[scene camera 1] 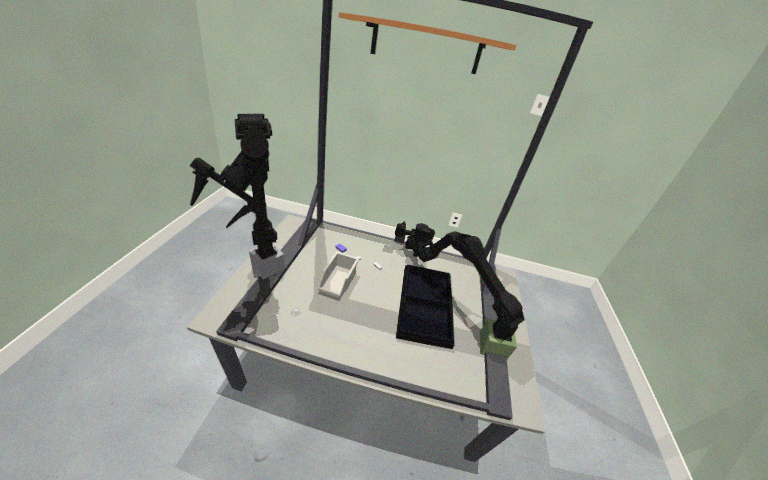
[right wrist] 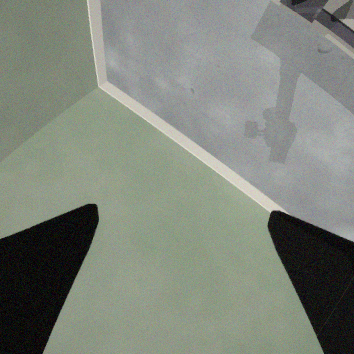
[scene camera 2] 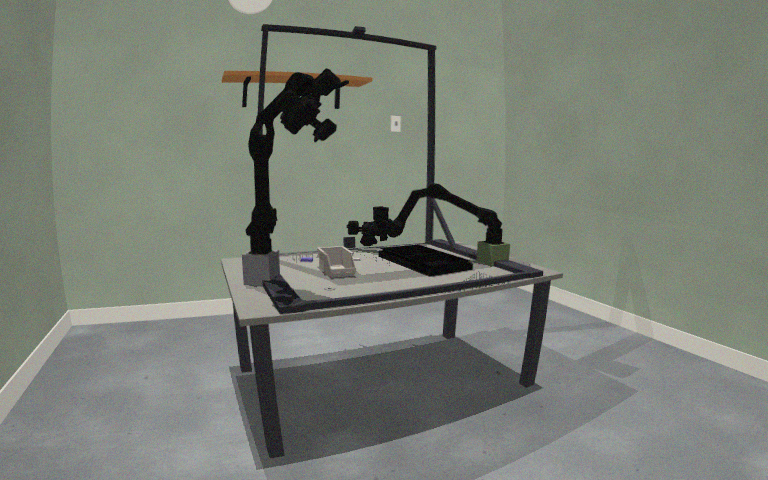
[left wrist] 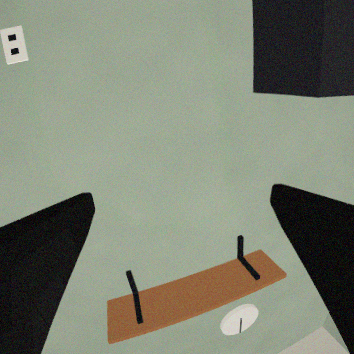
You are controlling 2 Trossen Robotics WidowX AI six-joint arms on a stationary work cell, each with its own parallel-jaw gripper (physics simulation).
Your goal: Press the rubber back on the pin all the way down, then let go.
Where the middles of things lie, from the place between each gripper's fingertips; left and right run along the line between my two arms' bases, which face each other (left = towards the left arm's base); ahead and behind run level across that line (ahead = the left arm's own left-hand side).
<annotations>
Now: the white tray (scene camera 2: 337,261) 37 cm behind my right hand, 20 cm to the left of it and 45 cm below it. Round my right hand: black tray (scene camera 1: 426,313) 40 cm behind, 57 cm to the left, 46 cm below.
Right now my left hand is 400 mm short of the black tray, 160 mm to the right of it and 80 mm above it. The rest, counted from my left hand: white tray: 430 mm ahead, 210 mm to the right, 60 mm below.
</annotations>
